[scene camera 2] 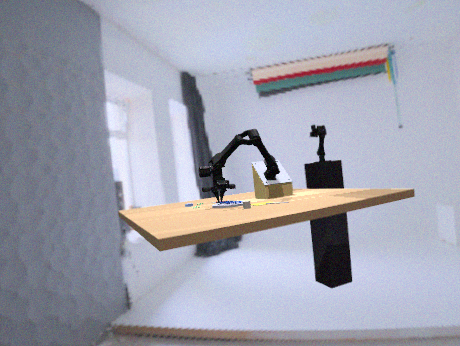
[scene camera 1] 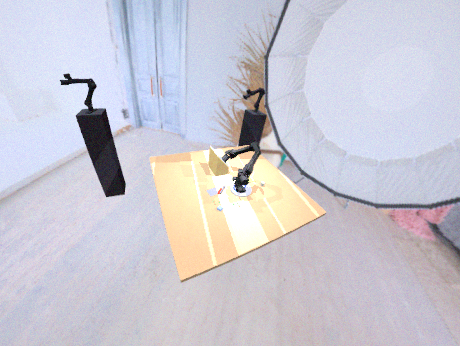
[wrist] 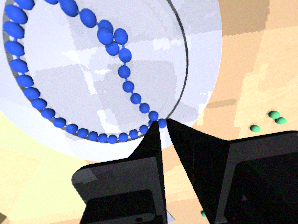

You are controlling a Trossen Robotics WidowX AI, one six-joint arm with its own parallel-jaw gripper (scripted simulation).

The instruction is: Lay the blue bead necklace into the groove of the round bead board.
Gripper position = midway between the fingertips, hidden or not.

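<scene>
There's a round bead board (wrist: 71, 68) that I can see from here, and I can see my gripper (wrist: 161, 123) as well.
</scene>
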